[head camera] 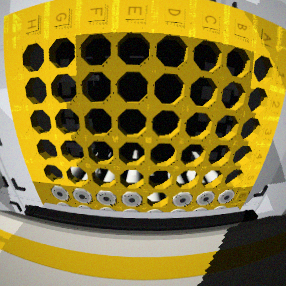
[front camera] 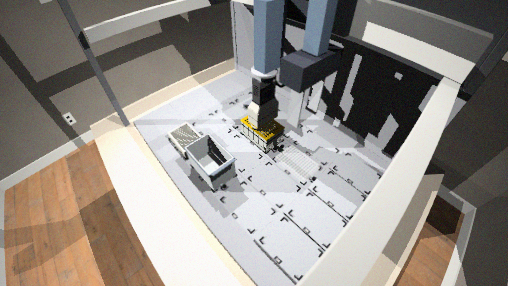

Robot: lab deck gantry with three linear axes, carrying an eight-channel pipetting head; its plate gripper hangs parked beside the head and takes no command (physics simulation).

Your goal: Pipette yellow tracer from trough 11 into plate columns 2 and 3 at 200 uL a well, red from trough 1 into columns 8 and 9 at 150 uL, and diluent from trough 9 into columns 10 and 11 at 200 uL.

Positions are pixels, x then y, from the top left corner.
A wall (front camera: pixel 376 97): 0.72 m from the lens.
